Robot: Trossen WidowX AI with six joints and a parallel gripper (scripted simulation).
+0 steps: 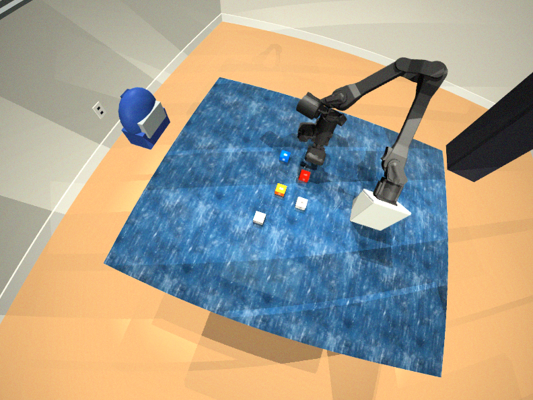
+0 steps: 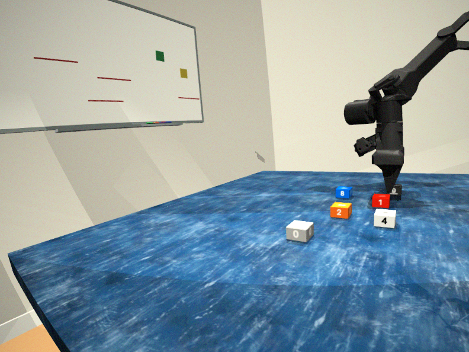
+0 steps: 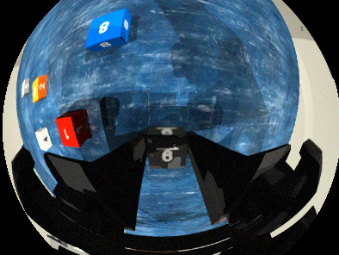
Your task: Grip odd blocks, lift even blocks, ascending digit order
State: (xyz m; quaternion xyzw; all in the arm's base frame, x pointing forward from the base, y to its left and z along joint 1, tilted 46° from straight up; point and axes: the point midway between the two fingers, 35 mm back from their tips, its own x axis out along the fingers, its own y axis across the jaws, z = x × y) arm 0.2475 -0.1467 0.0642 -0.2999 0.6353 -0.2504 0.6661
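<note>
My gripper tip is now 1 cm past the dark grey block. The rest, counted from my gripper tip: red block (10 cm to the left); then orange block (19 cm to the left, 6 cm ahead); then blue block (10 cm ahead, 5 cm to the left).
</note>
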